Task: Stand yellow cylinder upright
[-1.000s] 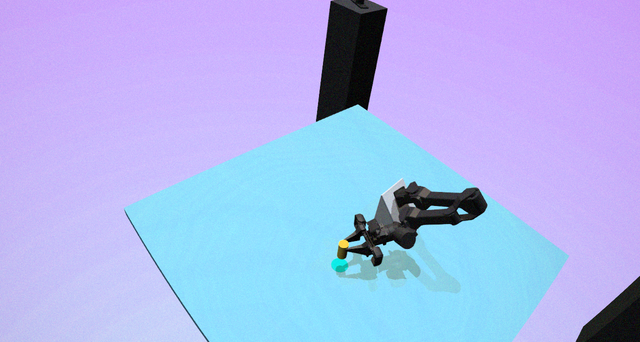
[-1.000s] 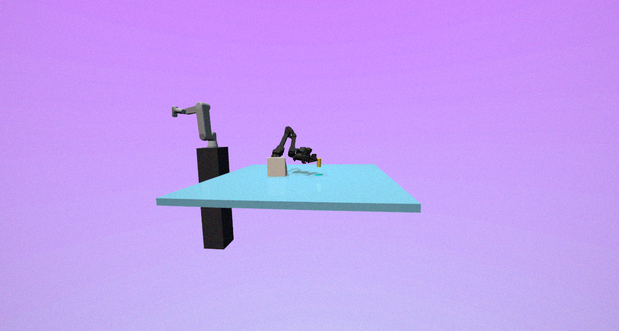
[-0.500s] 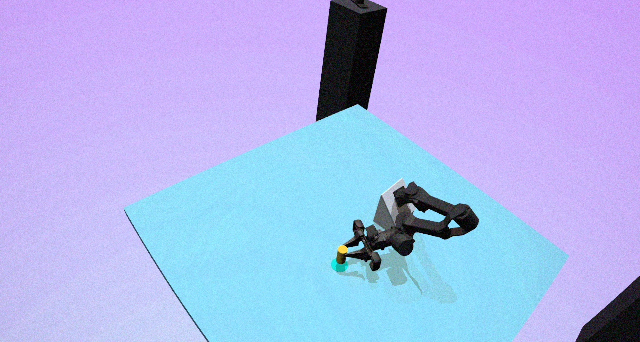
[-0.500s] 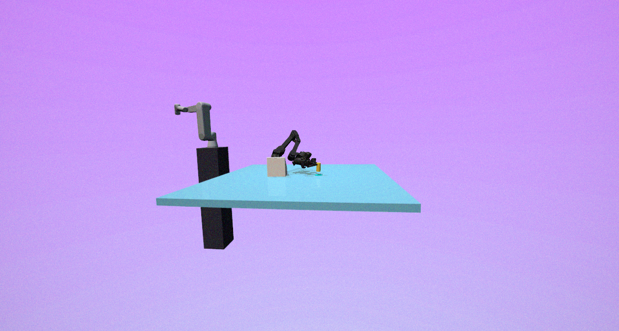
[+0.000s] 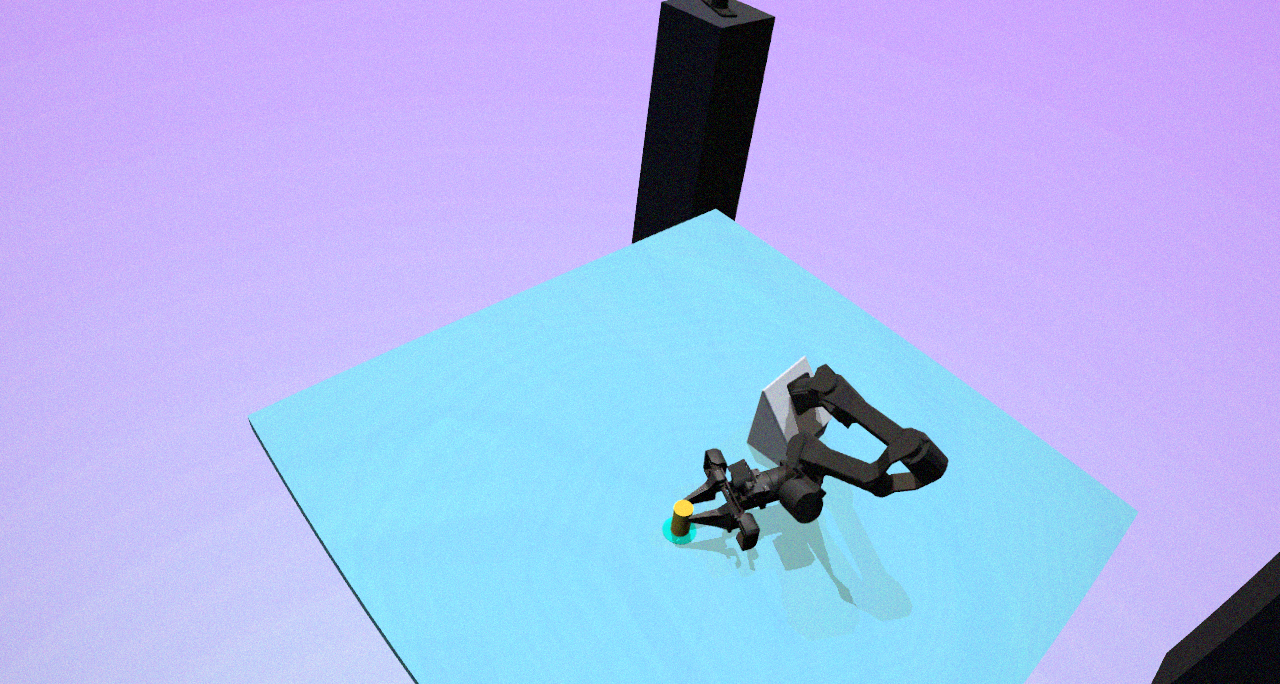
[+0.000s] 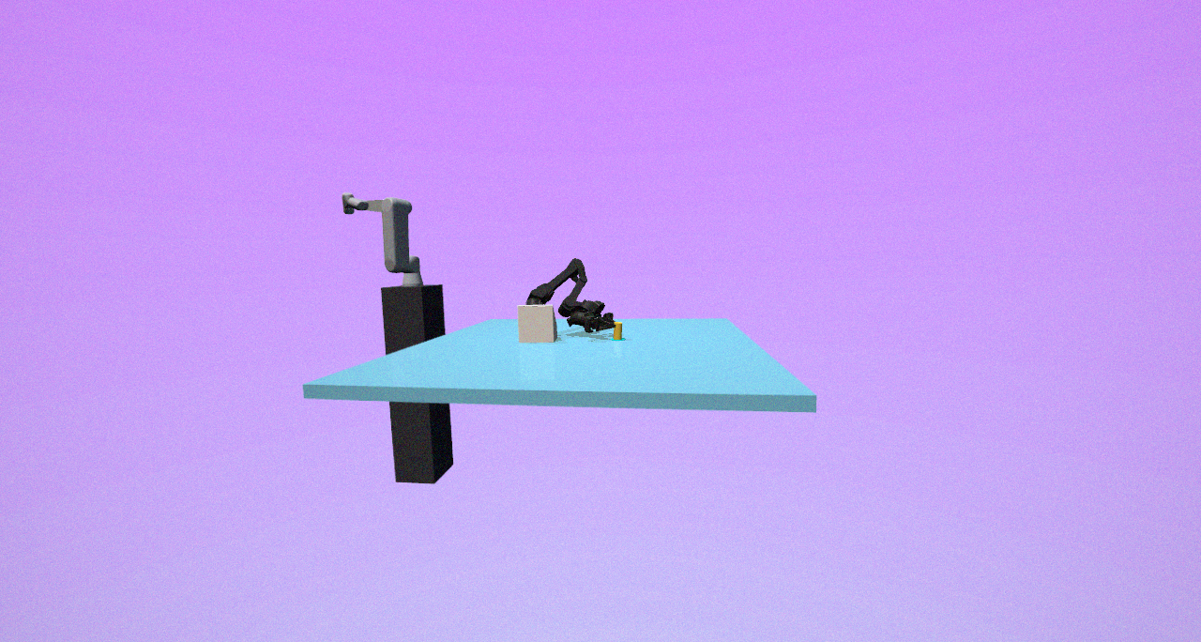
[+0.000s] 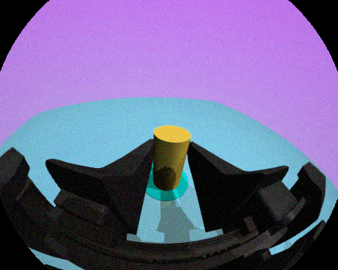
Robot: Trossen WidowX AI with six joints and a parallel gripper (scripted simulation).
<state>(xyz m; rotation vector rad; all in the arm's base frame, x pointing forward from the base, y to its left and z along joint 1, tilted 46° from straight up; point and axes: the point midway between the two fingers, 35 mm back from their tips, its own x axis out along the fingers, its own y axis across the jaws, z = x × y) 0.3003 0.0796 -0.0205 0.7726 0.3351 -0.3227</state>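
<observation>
Now: gripper tip 20 mm above the yellow cylinder. Also, from my gripper tip: cyan circle 60 mm below.
</observation>
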